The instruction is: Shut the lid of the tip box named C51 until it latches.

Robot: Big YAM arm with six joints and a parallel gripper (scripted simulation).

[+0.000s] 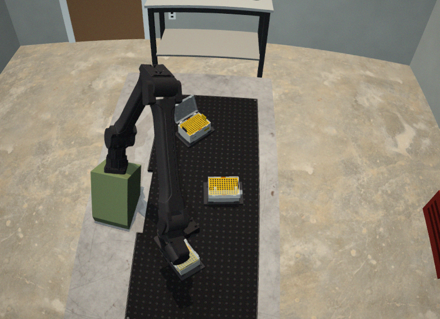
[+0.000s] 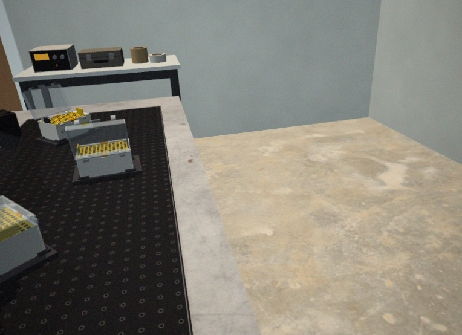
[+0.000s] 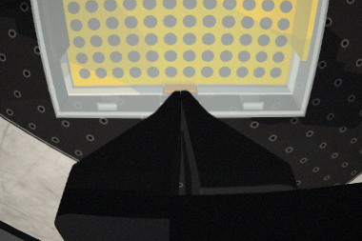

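Right now my hand is 3 cm short of the yellow tip rack, 3 cm above it and 2 cm to the right of it. The rest, counted from my hand: tip box lid: 24 cm to the left, 19 cm ahead, 2 cm above.
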